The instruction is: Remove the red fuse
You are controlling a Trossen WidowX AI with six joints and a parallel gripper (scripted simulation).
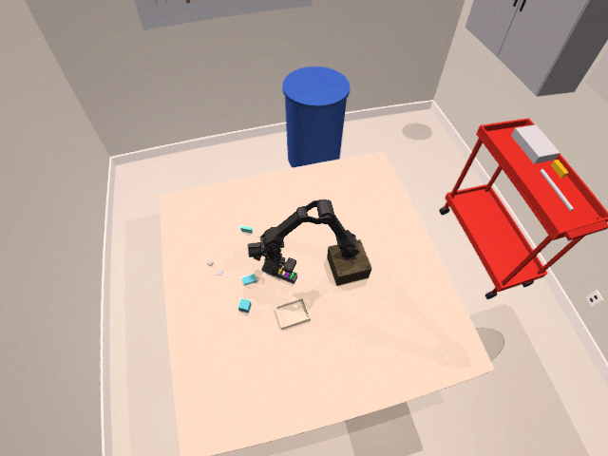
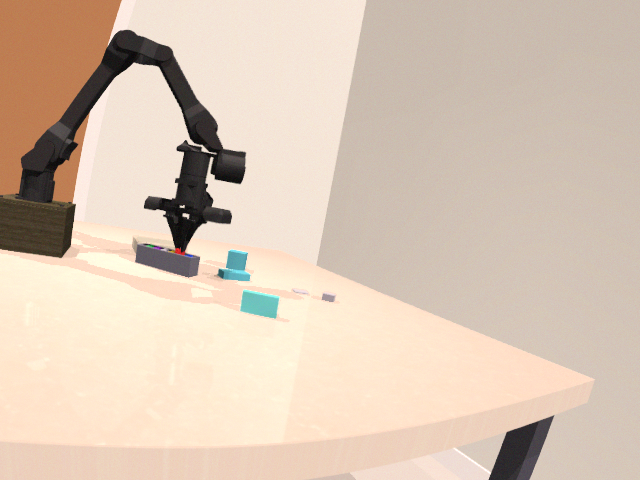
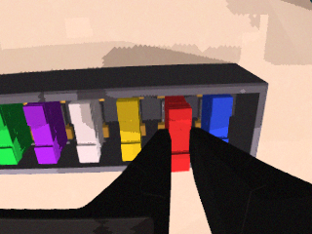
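My gripper tip is 210 mm to the right of the beige tray, 40 mm past it and 40 mm above it. Round my gripper tip: red fuse: 10 mm below.
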